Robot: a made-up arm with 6 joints. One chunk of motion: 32 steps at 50 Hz.
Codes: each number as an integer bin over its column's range. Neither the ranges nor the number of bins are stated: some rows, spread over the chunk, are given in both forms.
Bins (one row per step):
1: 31 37 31 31 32 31
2: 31 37 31 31 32 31
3: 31 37 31 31 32 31
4: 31 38 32 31 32 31
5: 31 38 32 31 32 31
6: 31 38 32 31 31 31
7: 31 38 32 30 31 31
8: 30 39 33 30 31 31
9: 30 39 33 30 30 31
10: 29 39 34 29 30 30
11: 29 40 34 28 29 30
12: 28 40 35 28 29 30
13: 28 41 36 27 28 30
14: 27 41 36 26 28 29
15: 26 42 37 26 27 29
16: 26 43 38 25 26 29
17: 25 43 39 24 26 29
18: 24 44 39 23 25 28
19: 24 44 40 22 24 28
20: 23 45 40 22 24 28
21: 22 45 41 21 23 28
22: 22 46 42 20 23 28
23: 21 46 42 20 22 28
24: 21 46 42 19 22 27
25: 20 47 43 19 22 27
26: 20 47 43 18 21 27
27: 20 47 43 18 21 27
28: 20 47 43 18 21 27
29: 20 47 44 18 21 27
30: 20 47 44 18 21 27
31: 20 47 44 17 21 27
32: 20 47 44 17 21 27
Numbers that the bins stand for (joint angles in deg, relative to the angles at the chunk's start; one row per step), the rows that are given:
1: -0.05 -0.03 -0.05 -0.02 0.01 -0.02
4: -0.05 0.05 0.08 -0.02 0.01 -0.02
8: -0.15 0.14 0.21 -0.09 -0.06 -0.02
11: -0.25 0.22 0.34 -0.23 -0.20 -0.09
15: -0.55 0.39 0.74 -0.37 -0.34 -0.16
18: -0.75 0.56 1.00 -0.58 -0.48 -0.23
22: -0.95 0.73 1.40 -0.78 -0.62 -0.23
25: -1.15 0.82 1.53 -0.85 -0.69 -0.30
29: -1.15 0.82 1.66 -0.92 -0.76 -0.30
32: -1.15 0.82 1.66 -0.99 -0.76 -0.30
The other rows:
2: -0.05 -0.03 -0.05 -0.02 0.01 -0.02
3: -0.05 -0.03 -0.05 -0.02 0.01 -0.02
5: -0.05 0.05 0.08 -0.02 0.01 -0.02
6: -0.05 0.05 0.08 -0.02 -0.06 -0.02
7: -0.05 0.05 0.08 -0.09 -0.06 -0.02
9: -0.15 0.14 0.21 -0.09 -0.13 -0.02
10: -0.25 0.14 0.34 -0.16 -0.13 -0.09
12: -0.35 0.22 0.48 -0.23 -0.20 -0.09
13: -0.35 0.31 0.61 -0.30 -0.27 -0.09
14: -0.45 0.31 0.61 -0.37 -0.27 -0.16
16: -0.55 0.48 0.87 -0.44 -0.41 -0.16
17: -0.65 0.48 1.00 -0.51 -0.41 -0.16
19: -0.75 0.56 1.14 -0.64 -0.55 -0.23
20: -0.85 0.65 1.14 -0.64 -0.55 -0.23
21: -0.95 0.65 1.27 -0.71 -0.62 -0.23
23: -1.05 0.73 1.40 -0.78 -0.69 -0.23
24: -1.05 0.73 1.40 -0.85 -0.69 -0.30
26: -1.15 0.82 1.53 -0.92 -0.76 -0.30
27: -1.15 0.82 1.53 -0.92 -0.76 -0.30
28: -1.15 0.82 1.53 -0.92 -0.76 -0.30
30: -1.15 0.82 1.66 -0.92 -0.76 -0.30
31: -1.15 0.82 1.66 -0.99 -0.76 -0.30

